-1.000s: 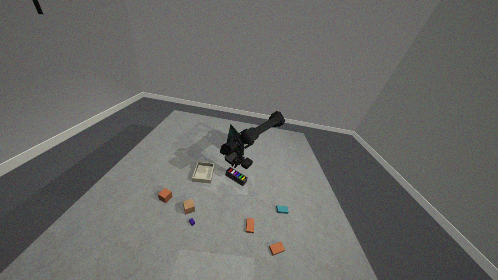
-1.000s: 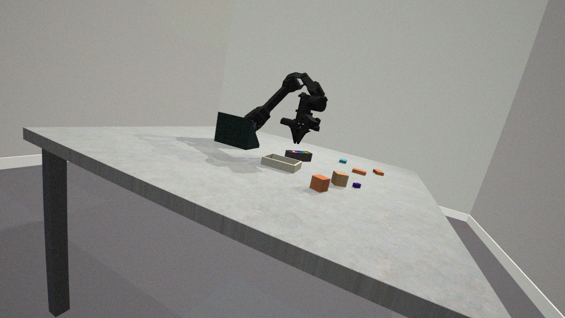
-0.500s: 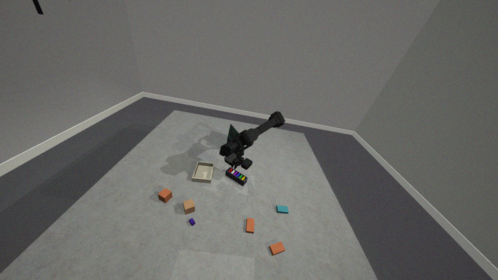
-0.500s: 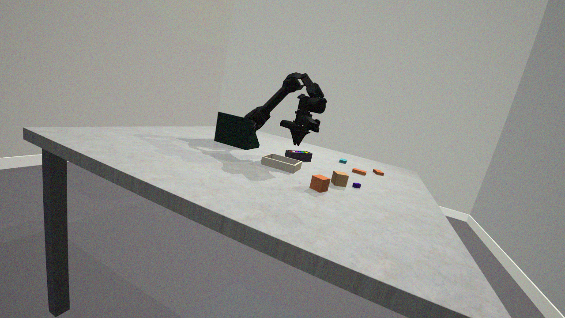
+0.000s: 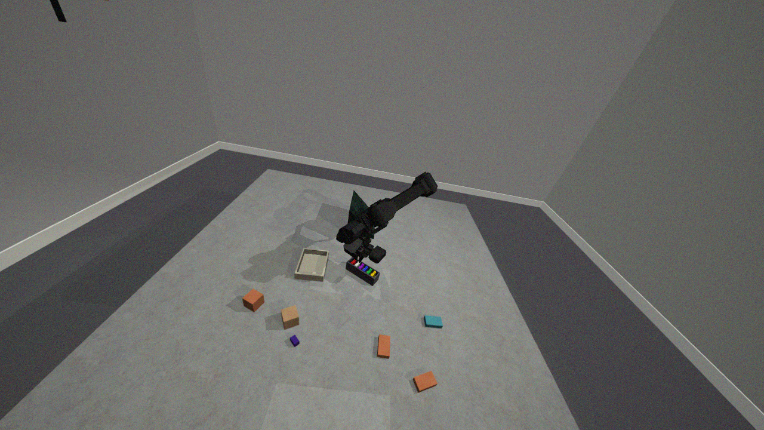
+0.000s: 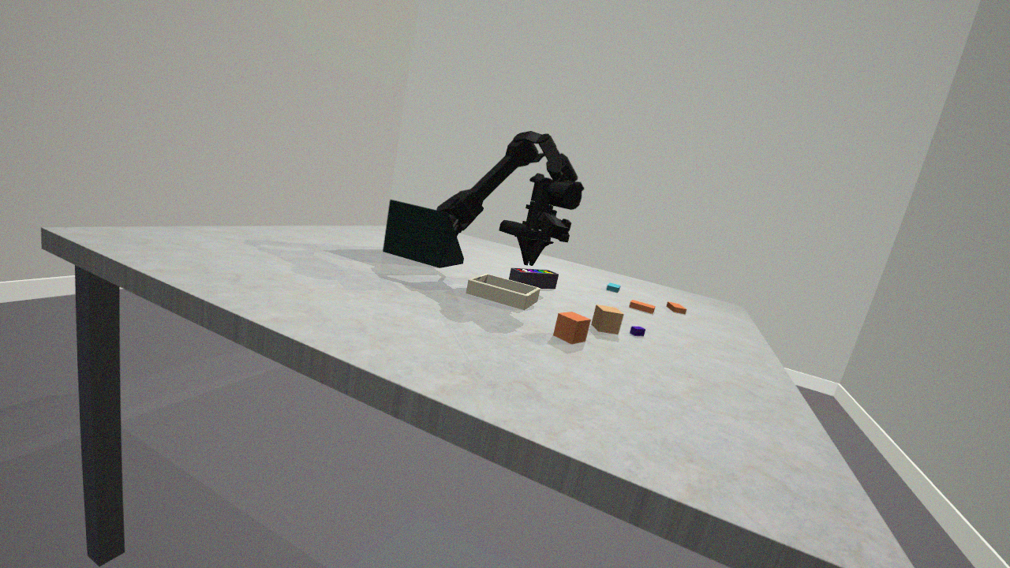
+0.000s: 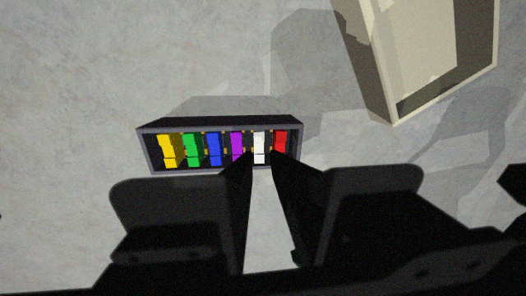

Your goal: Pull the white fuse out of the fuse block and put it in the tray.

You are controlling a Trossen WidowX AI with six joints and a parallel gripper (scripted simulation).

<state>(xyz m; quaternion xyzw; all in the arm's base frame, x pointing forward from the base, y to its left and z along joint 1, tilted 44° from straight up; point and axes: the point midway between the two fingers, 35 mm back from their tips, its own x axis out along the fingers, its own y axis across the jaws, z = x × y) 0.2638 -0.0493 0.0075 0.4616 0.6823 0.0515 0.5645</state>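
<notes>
Now: gripper tip 3 cm above the white fuse. From my gripper tip the other things lie so: purple fuse (3 cm below, 2 cm to the left, 1 cm ahead); cream tray (17 cm to the right, 5 cm below); red fuse (3 cm below, 2 cm to the right, 1 cm behind).
</notes>
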